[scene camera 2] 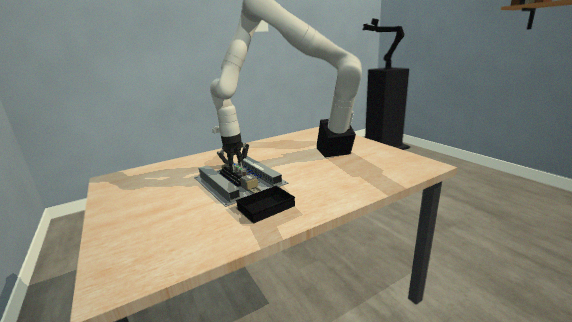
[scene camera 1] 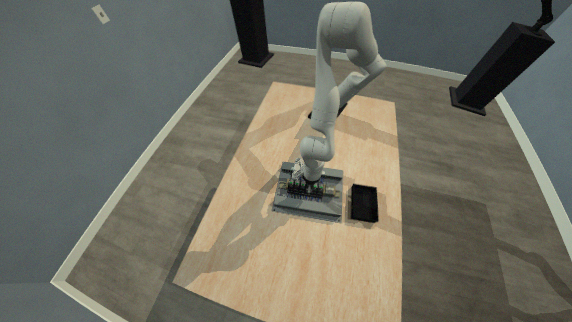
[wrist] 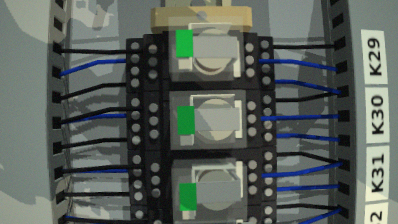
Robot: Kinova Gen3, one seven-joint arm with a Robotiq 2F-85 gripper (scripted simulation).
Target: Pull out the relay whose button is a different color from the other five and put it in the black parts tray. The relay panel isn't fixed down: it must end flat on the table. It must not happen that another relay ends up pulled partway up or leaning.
A black parts tray (scene camera 2: pixel 261 205) is 100 cm from the lens.
